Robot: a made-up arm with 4 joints. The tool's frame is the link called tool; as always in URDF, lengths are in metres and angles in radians.
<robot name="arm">
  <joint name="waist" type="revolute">
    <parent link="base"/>
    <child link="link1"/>
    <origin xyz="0 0 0.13"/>
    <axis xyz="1 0 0"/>
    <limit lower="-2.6" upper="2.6"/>
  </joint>
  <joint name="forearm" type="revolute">
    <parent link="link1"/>
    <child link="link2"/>
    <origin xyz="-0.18 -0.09 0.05"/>
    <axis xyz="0 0 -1"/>
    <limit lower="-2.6" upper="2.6"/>
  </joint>
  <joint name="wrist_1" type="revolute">
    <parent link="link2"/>
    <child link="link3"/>
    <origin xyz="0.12 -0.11 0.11"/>
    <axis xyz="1 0 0"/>
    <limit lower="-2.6" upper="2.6"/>
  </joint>
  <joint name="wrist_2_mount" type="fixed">
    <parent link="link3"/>
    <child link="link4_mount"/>
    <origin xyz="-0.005 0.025 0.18"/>
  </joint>
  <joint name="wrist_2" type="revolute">
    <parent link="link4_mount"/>
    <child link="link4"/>
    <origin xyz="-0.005 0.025 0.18"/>
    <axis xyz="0 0 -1"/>
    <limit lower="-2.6" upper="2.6"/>
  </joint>
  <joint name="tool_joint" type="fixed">
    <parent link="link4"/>
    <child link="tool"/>
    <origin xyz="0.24 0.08 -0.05"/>
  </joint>
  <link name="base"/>
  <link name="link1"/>
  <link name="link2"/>
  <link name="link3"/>
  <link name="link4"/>
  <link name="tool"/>
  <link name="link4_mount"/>
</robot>
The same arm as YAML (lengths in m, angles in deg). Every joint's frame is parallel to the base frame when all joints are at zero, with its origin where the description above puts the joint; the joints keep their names.
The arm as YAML. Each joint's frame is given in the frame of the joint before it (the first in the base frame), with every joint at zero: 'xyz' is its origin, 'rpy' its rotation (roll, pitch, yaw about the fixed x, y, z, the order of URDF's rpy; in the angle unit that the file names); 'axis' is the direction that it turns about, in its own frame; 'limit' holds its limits. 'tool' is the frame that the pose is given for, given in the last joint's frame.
units:
  length: m
  angle: deg
joints:
  - name: waist
    type: revolute
    origin:
      xyz: [0.0, 0.0, 0.13]
      rpy: [0.0, 0.0, 0.0]
    axis: [1.0, 0.0, 0.0]
    limit:
      lower: -148.97
      upper: 148.97
  - name: forearm
    type: revolute
    origin:
      xyz: [-0.18, -0.09, 0.05]
      rpy: [0.0, 0.0, 0.0]
    axis: [0.0, 0.0, -1.0]
    limit:
      lower: -148.97
      upper: 148.97
  - name: wrist_1
    type: revolute
    origin:
      xyz: [0.12, -0.11, 0.11]
      rpy: [0.0, 0.0, 0.0]
    axis: [1.0, 0.0, 0.0]
    limit:
      lower: -148.97
      upper: 148.97
  - name: wrist_2
    type: revolute
    origin:
      xyz: [-0.01, 0.05, 0.36]
      rpy: [0.0, 0.0, 0.0]
    axis: [0.0, 0.0, -1.0]
    limit:
      lower: -148.97
      upper: 148.97
tool:
  origin:
    xyz: [0.24, 0.08, -0.05]
    rpy: [0.0, 0.0, 0.0]

